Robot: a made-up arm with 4 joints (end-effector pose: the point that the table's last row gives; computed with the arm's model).
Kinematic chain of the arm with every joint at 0, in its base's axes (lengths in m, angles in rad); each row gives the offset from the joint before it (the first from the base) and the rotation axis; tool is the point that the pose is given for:
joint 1: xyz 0 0 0.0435 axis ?
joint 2: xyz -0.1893 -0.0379 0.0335 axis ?
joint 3: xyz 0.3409 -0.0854 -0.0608 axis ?
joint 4: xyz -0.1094 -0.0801 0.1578 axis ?
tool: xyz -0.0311 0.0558 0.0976
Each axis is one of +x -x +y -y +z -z.
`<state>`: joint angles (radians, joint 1 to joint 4).
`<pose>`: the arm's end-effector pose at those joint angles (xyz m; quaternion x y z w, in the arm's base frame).
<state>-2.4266 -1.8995 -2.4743 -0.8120</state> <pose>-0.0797 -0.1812 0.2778 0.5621 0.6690 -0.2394 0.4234</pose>
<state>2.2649 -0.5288 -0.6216 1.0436</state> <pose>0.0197 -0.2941 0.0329 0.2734 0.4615 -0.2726 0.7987</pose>
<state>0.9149 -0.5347 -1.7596 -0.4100</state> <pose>0.2086 -0.2925 -0.0408 0.3487 0.2175 0.6776 0.6099</pose>
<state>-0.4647 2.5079 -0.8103 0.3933</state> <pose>0.0305 0.2507 0.0902 -0.8771 0.2215 0.0916 0.4162</pose>
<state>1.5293 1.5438 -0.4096 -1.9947</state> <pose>0.1528 0.0443 -0.1046 0.6981 -0.6619 0.0157 0.2726</pose>
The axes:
joint 1: +y
joint 2: -x
joint 3: -z
joint 4: -y

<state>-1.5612 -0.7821 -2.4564 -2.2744</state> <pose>-0.0191 -0.1324 0.2222 -0.8624 -0.2280 -0.1757 0.4164</pose>
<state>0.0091 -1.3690 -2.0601 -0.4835</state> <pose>0.2154 -0.2628 -0.0370 0.1603 -0.4285 0.7221 0.5189</pose>
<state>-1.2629 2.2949 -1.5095 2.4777</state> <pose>-0.1461 0.1163 0.2652 -0.3847 -0.4702 0.6102 0.5085</pose>
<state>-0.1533 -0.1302 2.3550 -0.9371</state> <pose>0.1355 -0.0944 0.2744 0.4993 0.2016 -0.7751 0.3305</pose>
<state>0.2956 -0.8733 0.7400 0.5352</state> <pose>0.0436 -0.1503 0.1937 0.2285 0.0509 -0.4589 0.8571</pose>
